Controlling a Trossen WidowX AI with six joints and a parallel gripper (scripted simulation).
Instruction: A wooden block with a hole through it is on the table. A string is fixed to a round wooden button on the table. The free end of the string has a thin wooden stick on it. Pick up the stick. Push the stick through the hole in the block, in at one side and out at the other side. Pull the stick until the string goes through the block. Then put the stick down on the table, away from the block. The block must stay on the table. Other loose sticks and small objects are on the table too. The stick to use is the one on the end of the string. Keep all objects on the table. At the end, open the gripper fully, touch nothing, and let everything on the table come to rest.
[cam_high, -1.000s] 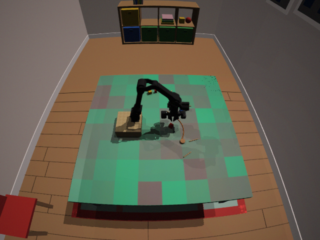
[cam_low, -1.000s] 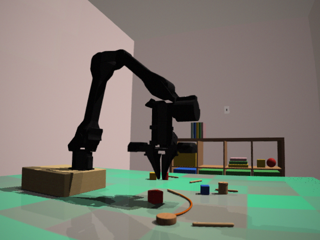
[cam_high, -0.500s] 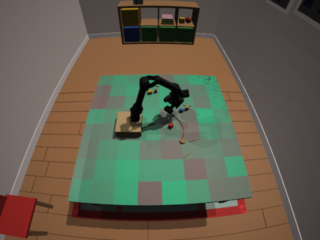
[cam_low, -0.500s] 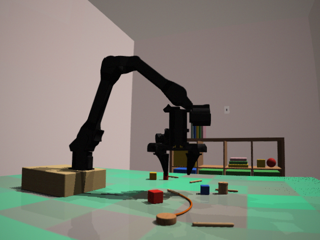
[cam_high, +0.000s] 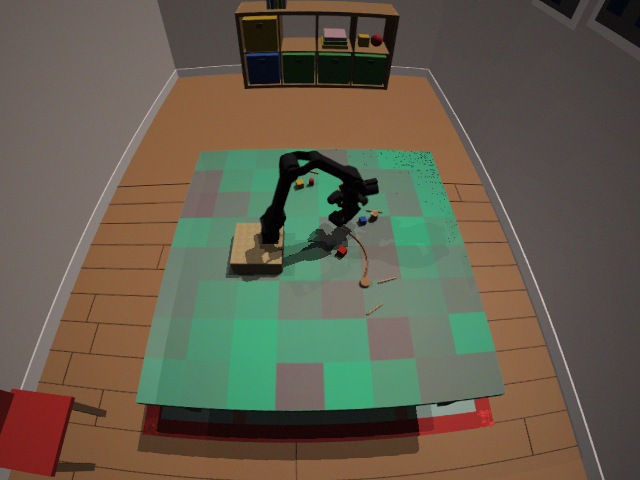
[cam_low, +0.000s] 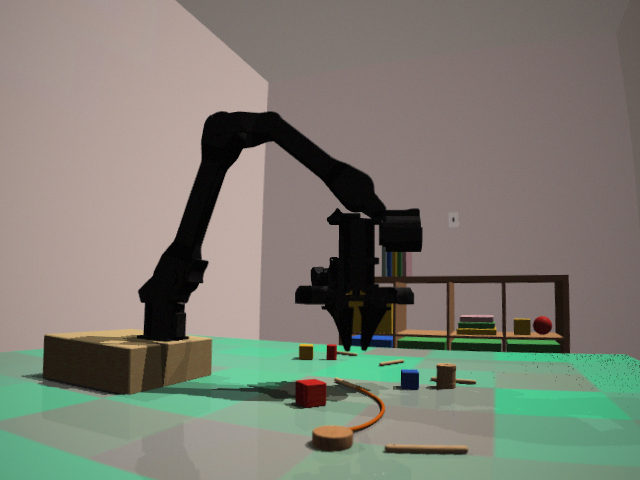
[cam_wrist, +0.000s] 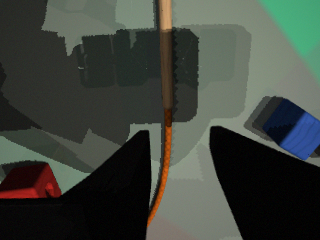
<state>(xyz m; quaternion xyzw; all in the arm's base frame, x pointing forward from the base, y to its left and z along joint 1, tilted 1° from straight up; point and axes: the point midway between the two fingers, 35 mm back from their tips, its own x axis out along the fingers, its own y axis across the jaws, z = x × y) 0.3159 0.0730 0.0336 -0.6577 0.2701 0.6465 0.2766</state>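
The thin wooden stick lies 60 mm below my gripper tip, 10 mm to the left of it and 10 mm behind it. From my gripper tip the other things lie so: red block (120 mm to the right, 40 mm below, 30 mm behind); then wooden cylinder (140 mm ahead, 70 mm to the left, 40 mm below); then blue cube (80 mm ahead, 50 mm below, 40 mm to the left).
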